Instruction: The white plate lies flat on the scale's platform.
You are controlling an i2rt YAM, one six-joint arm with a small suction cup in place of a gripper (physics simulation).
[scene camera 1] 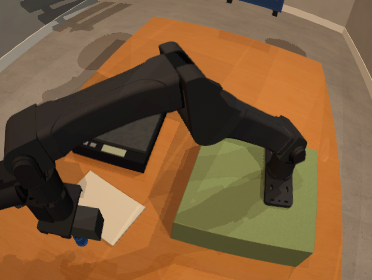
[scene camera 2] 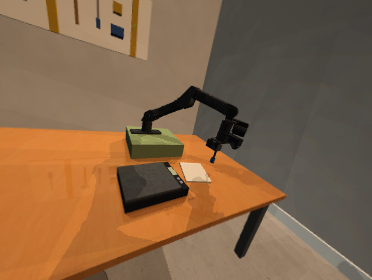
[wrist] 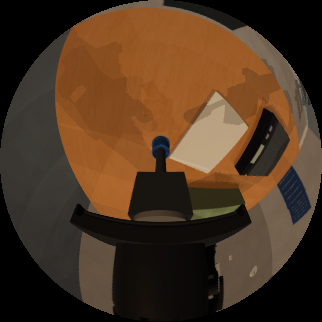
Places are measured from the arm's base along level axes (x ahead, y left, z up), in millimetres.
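Pixels of known places: hand, tool point: point(scene camera 1: 81, 240) point(scene camera 2: 211, 162) point(wrist: 160, 143); arm's base, link origin: point(scene camera 1: 278, 172) point(scene camera 2: 146, 132).
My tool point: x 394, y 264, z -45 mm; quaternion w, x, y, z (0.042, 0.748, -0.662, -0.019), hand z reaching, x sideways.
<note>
For each thing: its top centre in the pictures, then the offset to it from my tool point. Level surfaces: height alone.
- white plate, top centre: point(scene camera 1: 100, 205) point(wrist: 213, 140) point(scene camera 2: 194, 171) dx +0, dy -119, dz -39 mm
- black scale, top centre: point(scene camera 1: 120, 120) point(wrist: 272, 154) point(scene camera 2: 152, 175) dx +26, dy -369, dz -1 mm
- orange table, surface height: dz -46 mm
The white plate point(scene camera 1: 117, 212) point(scene camera 2: 195, 172) point(wrist: 212, 135) is a thin, square, pale slab that lies flat on the table beside the scale. The black scale point(scene camera 1: 135, 132) point(scene camera 2: 147, 181) point(wrist: 270, 147) has a dark platform, a small display and buttons along the side facing the plate. No object shows on the visible part of the platform; my arm hides part of it in scene camera 1. My blue suction cup point(scene camera 1: 81, 241) point(scene camera 2: 212, 160) point(wrist: 160, 147) is open, with nothing on it. It hangs above the table, off the plate's side away from the scale, apart from the plate.
My arm's base stands on a green block point(scene camera 1: 215, 210) point(scene camera 2: 157, 148) point(wrist: 215, 198), near the plate and the scale. My arm point(scene camera 1: 115, 102) point(scene camera 2: 172, 106) reaches over the block and across the scale in scene camera 1. The orange table point(scene camera 1: 240, 60) point(scene camera 2: 65, 200) point(wrist: 150, 45) bears these things.
</note>
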